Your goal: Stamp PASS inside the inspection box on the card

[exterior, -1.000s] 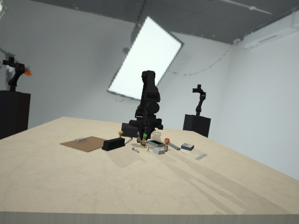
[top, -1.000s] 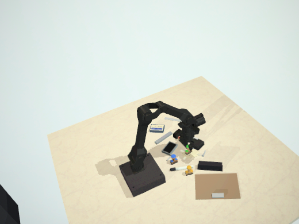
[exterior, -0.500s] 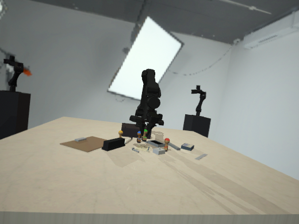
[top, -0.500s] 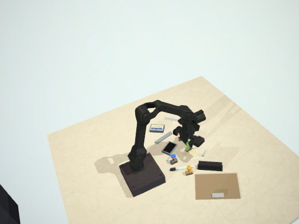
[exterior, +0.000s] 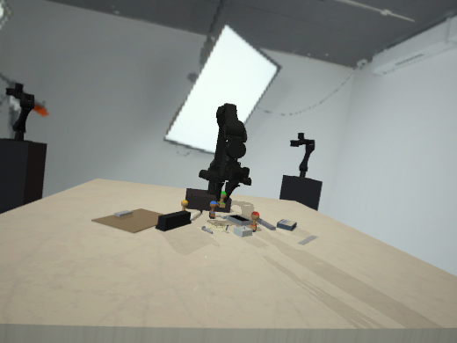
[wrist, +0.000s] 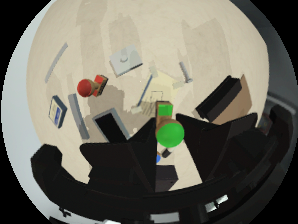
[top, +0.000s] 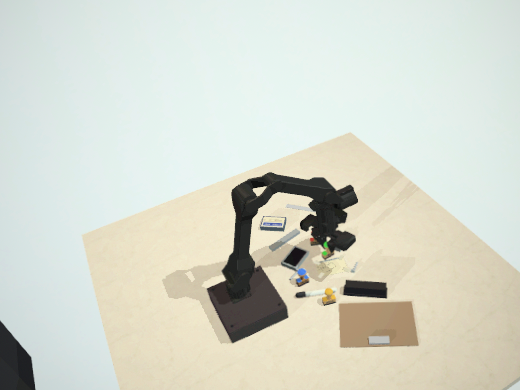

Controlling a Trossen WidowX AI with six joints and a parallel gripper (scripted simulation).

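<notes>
Right now the black box is 40 mm ahead of my gripper tip, 150 mm to the right of it and 70 mm below it. Also, from my gripper tip: blue-knobbed stamp 110 mm behind, 10 mm to the right, 70 mm below; then pale card 10 mm ahead, 90 mm below; then green-knobbed stamp 10 mm below.
</notes>
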